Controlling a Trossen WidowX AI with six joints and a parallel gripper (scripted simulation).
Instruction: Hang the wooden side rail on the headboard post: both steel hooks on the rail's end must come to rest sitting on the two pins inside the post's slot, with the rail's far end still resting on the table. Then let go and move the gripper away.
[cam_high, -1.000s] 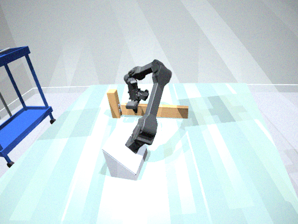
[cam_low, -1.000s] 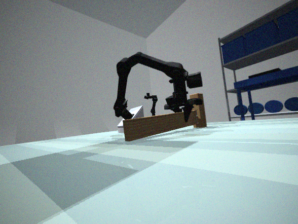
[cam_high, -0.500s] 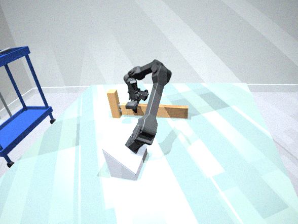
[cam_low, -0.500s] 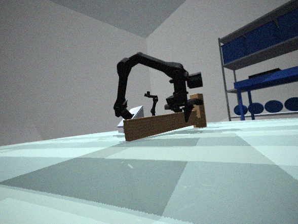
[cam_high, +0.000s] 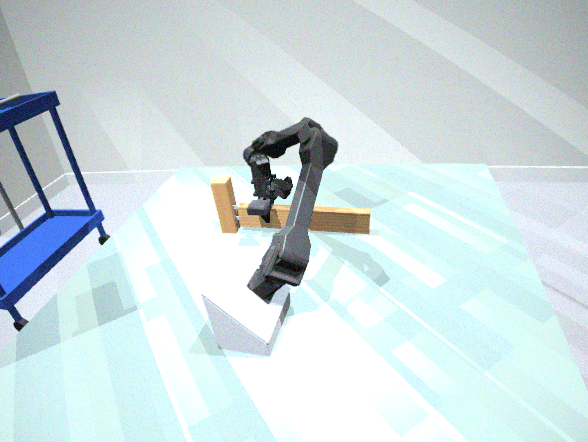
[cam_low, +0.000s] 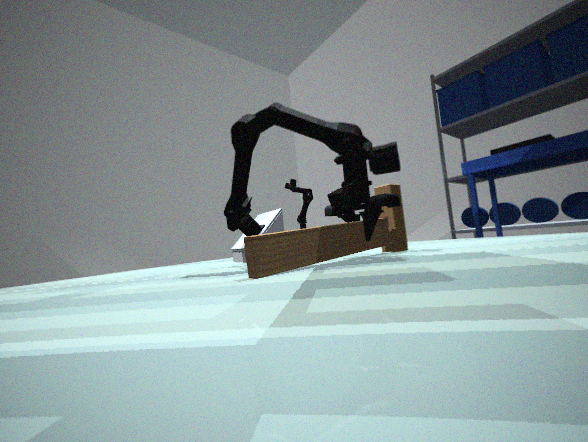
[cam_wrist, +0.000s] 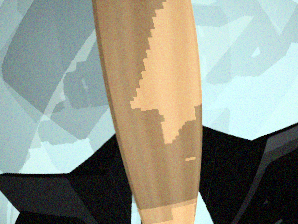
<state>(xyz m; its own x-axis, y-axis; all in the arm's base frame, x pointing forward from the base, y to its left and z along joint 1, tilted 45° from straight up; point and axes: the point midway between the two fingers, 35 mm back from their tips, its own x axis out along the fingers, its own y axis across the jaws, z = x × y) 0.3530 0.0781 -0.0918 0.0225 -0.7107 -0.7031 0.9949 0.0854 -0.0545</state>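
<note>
Now: gripper tip 10 mm past the wooden headboard post, 130 mm to the right of it and 40 mm below it.
</note>
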